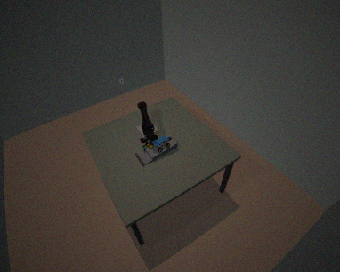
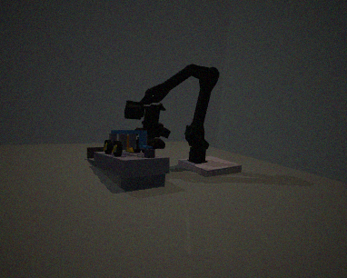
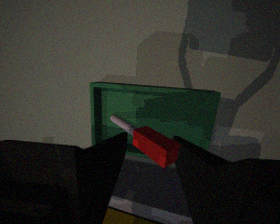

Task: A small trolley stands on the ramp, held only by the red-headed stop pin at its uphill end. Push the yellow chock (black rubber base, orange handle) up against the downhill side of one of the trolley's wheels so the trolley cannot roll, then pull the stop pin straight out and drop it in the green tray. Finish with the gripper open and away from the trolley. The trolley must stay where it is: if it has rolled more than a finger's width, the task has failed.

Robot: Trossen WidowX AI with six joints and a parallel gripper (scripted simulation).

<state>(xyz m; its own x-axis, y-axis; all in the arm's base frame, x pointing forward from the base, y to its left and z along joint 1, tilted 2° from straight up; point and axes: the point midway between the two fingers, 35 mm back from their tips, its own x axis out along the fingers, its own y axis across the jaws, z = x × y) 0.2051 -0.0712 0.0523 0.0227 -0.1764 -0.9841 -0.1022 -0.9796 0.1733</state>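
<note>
My gripper tip is 1 cm to the left of the red-headed stop pin. Round my gripper tip: yellow chock (7 cm ahead, 5 cm above, 1 cm to the right); grey ramp (12 cm ahead, 9 cm to the left, 1 cm above); green tray (4 cm below, 1 cm to the right, 1 cm behind).
</note>
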